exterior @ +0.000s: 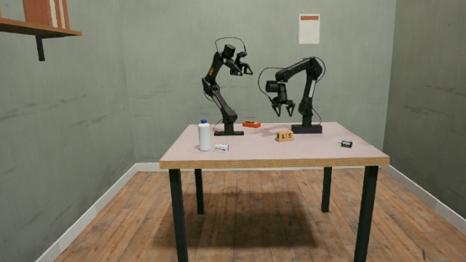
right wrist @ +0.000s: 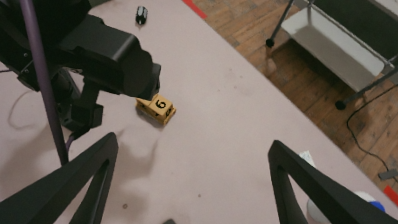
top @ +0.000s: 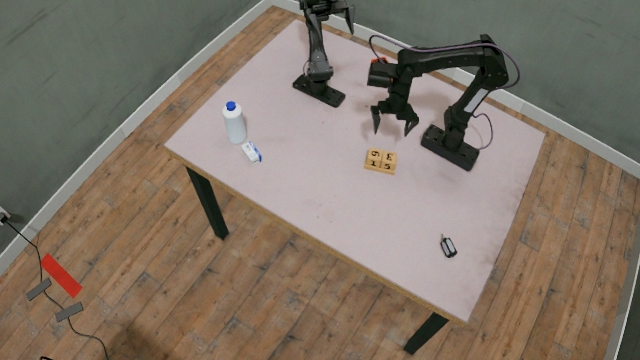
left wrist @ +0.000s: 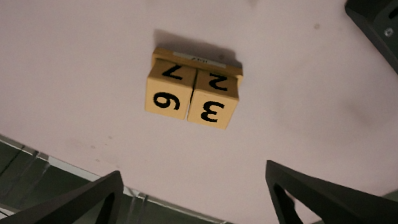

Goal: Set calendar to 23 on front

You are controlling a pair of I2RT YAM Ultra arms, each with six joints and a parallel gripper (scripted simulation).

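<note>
Now: left hand 3 cm short of the number cube, 3 cm to the left of it and 12 cm above it. Round my left hand: wooden tray (2 cm ahead, 14 cm below); white bottle (17 cm ahead, 48 cm to the right, 7 cm below); black object (18 cm ahead, 31 cm to the left, 13 cm below).
</note>
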